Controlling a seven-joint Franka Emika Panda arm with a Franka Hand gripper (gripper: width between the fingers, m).
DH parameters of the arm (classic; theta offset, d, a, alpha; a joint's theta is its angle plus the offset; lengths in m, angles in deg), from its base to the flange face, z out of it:
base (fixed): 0 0 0 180
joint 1: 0 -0.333 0 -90
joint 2: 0 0 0 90
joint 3: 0 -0.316 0.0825 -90
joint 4: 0 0 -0.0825 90
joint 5: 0 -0.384 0 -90
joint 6: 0 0 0.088 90
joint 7: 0 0.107 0 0
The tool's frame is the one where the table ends.
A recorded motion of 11 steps. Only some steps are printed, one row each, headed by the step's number.
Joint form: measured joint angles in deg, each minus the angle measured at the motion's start. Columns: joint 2, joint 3, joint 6, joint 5, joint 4, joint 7, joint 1.
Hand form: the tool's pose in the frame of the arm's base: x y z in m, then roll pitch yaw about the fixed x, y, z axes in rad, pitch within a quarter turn. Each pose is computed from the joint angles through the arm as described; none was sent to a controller.
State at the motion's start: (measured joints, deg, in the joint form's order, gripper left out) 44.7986 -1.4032 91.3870 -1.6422 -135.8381 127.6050 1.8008
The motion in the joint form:
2: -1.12 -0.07 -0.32 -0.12 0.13 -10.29 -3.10
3: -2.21 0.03 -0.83 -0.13 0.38 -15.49 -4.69
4: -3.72 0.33 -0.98 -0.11 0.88 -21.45 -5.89
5: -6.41 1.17 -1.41 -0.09 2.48 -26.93 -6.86
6: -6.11 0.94 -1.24 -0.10 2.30 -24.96 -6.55
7: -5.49 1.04 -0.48 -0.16 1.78 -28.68 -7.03
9: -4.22 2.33 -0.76 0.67 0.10 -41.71 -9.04
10: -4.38 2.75 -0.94 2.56 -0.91 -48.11 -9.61
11: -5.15 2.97 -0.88 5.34 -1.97 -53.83 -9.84
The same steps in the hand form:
2: 0.3138 0.0206 0.5788 3.1206 0.0038 -2.0073
3: 0.3170 0.0288 0.5741 3.0985 -0.0016 -1.8899
4: 0.3229 0.0339 0.5696 3.0782 0.0006 -1.7688
5: 0.3347 0.0346 0.5666 3.0508 0.0110 -1.6675
6: 0.3337 0.0343 0.5671 3.0560 0.0067 -1.7041
7: 0.3318 0.0363 0.5676 3.0711 0.0166 -1.6327
9: 0.3242 0.0365 0.5607 3.0646 0.0330 -1.3868
10: 0.3236 0.0334 0.5512 3.0404 0.0180 -1.2682
11: 0.3257 0.0285 0.5384 3.0001 -0.0073 -1.1618

